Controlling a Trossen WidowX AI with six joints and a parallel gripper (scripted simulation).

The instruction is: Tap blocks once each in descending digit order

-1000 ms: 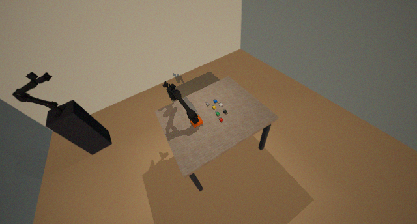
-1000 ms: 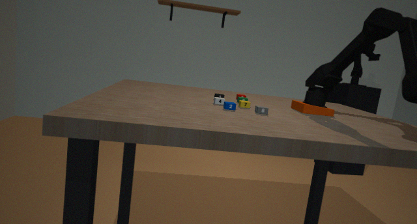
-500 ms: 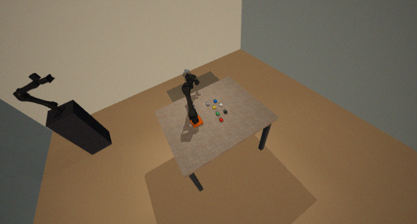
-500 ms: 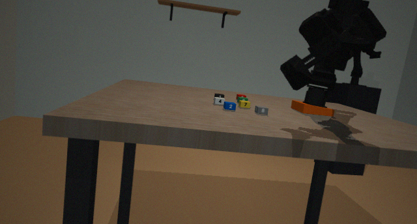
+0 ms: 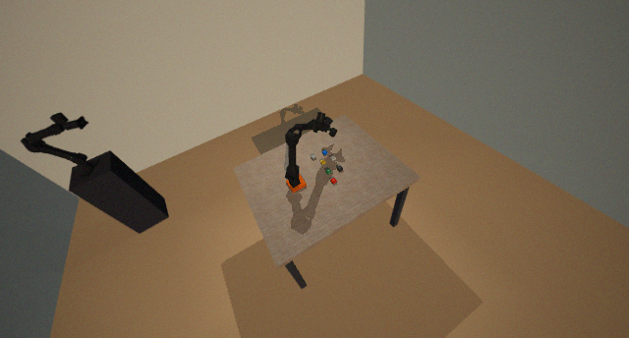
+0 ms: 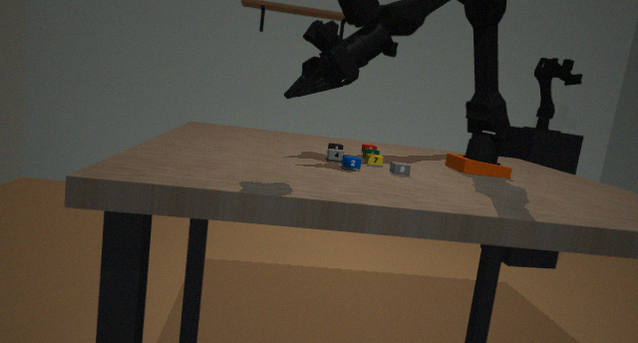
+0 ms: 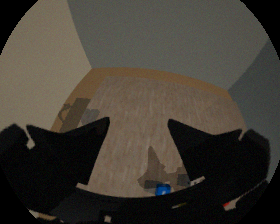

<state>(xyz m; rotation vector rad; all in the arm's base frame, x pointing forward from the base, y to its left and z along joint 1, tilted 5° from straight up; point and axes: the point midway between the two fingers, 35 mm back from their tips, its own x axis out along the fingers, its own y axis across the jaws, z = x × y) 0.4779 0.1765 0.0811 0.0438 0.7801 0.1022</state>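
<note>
My gripper tip is 24 cm past the green block, 24 cm to the left of it and 12 cm above it. Round my gripper tip: grey block: 24 cm behind, 5 cm to the right, 12 cm below; blue block: 15 cm behind, 7 cm to the right, 12 cm below; white block: 14 cm behind, 16 cm to the right, 12 cm below.
</note>
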